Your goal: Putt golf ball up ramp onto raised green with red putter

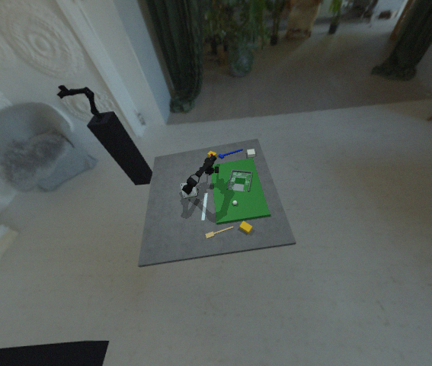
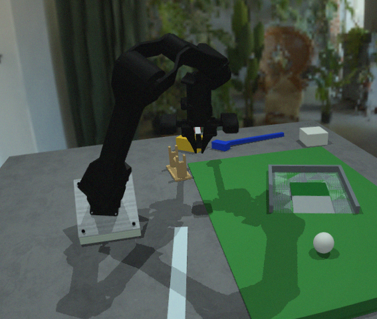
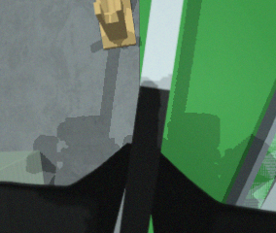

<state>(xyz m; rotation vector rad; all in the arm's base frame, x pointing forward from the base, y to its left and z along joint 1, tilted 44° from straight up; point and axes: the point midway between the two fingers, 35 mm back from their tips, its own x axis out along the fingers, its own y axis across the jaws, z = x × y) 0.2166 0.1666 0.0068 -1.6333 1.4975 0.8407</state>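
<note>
My gripper tip is now 290 mm to the left of the pale blue strip, 130 mm above it and 70 mm past it. The rest, counted from my gripper tip: blue putter: 390 mm to the left, 210 mm ahead, 110 mm below; wooden rack: 170 mm to the left, 100 mm below, 60 mm behind; white golf ball: 290 mm to the right, 220 mm ahead, 100 mm below.
</note>
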